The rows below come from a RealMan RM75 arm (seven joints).
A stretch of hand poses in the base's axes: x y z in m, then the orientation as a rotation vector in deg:
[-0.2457, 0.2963, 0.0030, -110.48, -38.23, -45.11]
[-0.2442, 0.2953, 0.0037, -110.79, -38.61, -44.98]
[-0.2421, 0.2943, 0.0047, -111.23, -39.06, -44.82]
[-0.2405, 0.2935, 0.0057, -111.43, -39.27, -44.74]
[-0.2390, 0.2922, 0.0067, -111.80, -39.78, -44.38]
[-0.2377, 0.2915, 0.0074, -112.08, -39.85, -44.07]
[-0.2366, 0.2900, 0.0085, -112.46, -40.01, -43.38]
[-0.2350, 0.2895, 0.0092, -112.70, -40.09, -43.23]
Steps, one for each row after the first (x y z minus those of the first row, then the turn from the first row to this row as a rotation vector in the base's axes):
[0.0015, -0.0010, 0.0007, -0.43, -0.04, 0.14]
[0.0036, -0.0020, 0.0017, -1.01, -0.09, 0.29]
[0.0052, -0.0028, 0.0027, -1.27, -0.10, 0.36]
[0.0067, -0.0041, 0.0037, -1.82, -0.04, 0.65]
[0.0080, -0.0048, 0.0044, -2.10, 0.17, 0.71]
[0.0091, -0.0063, 0.0055, -2.51, 0.62, 0.95]
[0.0107, -0.0068, 0.0062, -2.76, 0.71, 0.96]

